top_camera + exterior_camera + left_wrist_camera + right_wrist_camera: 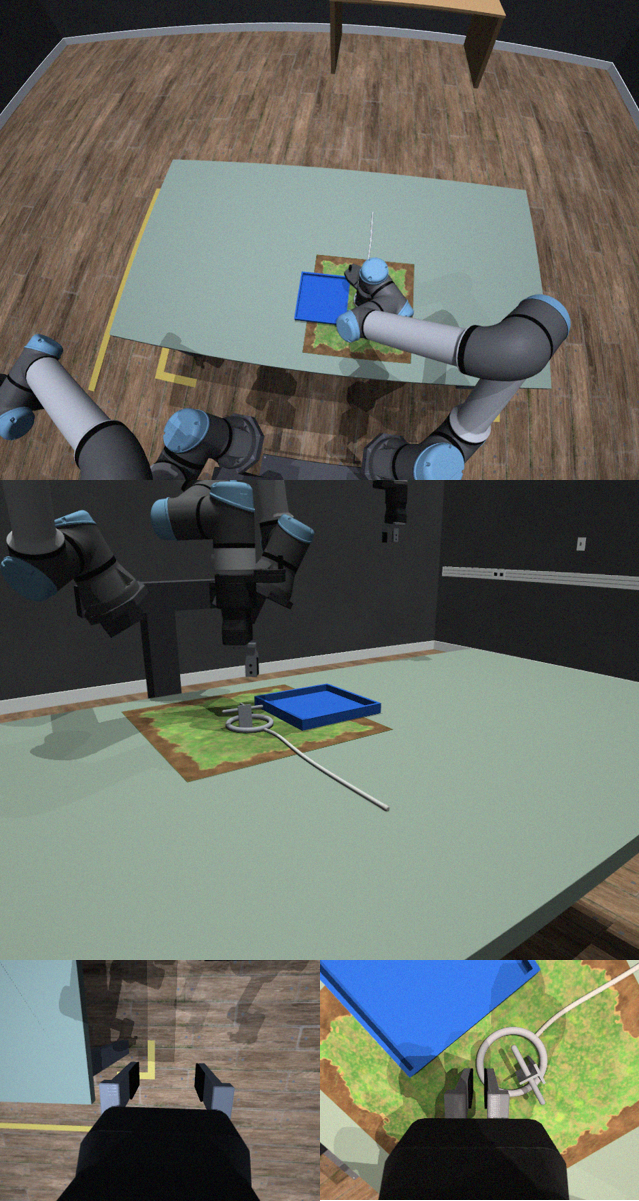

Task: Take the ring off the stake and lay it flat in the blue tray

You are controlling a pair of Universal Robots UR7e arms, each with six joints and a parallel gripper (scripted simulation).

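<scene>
The grey ring lies 3 cm ahead of my right hand, 3 cm to the right of it and 10 cm below it. Round my right hand: grey stake (4 cm ahead, 4 cm to the right, 8 cm below); brown mat (1 cm to the right, 12 cm below); blue tray (2 cm ahead, 14 cm to the left, 10 cm below).
</scene>
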